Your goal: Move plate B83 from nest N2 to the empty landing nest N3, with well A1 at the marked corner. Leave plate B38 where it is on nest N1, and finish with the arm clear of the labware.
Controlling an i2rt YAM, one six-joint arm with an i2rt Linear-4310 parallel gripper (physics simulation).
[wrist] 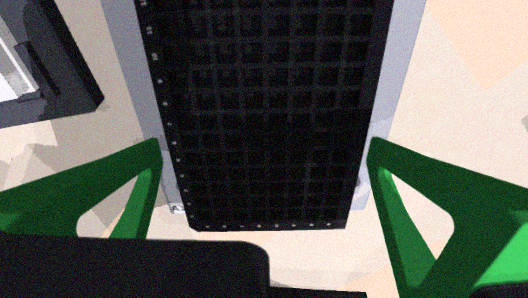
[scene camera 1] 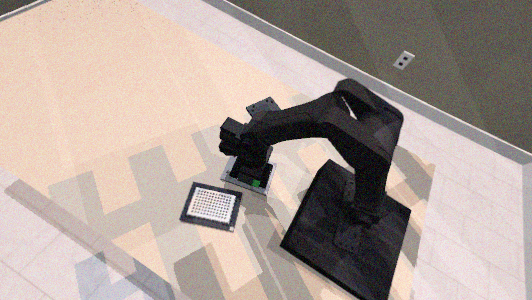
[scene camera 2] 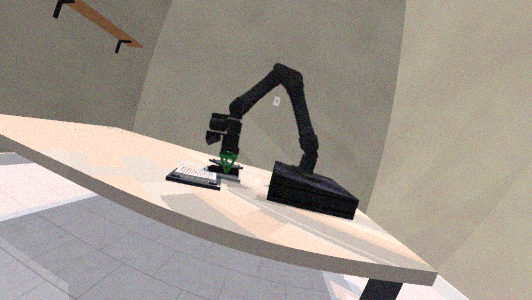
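Black plate B83 (scene camera 1: 242, 176) (wrist: 280, 115) sits on the light grey nest N2 (scene camera 1: 271, 179) (scene camera 2: 233, 178) (wrist: 120, 50). My gripper (scene camera 1: 254, 181) (scene camera 2: 228, 164) (wrist: 264, 149) is open and low over it, with one green fingertip beside each long side of the plate in the wrist view. White plate B38 (scene camera 1: 211, 205) (scene camera 2: 197, 173) (wrist: 7, 85) sits on the dark nest N1 (scene camera 1: 236, 207) (scene camera 2: 195, 184) (wrist: 67, 82). The dark landing nest N3 (scene camera 1: 262, 105) shows partly behind the arm and bears no plate where visible. The marker at N2's near left corner is partly hidden in the wrist view.
The black robot base (scene camera 1: 345, 235) (scene camera 2: 310, 195) stands to the right of the nests. N1 lies close to the left of N2 in the wrist view. The arm hides part of N3 in scene camera 1. A wall shelf (scene camera 2: 100, 22) is far off at upper left.
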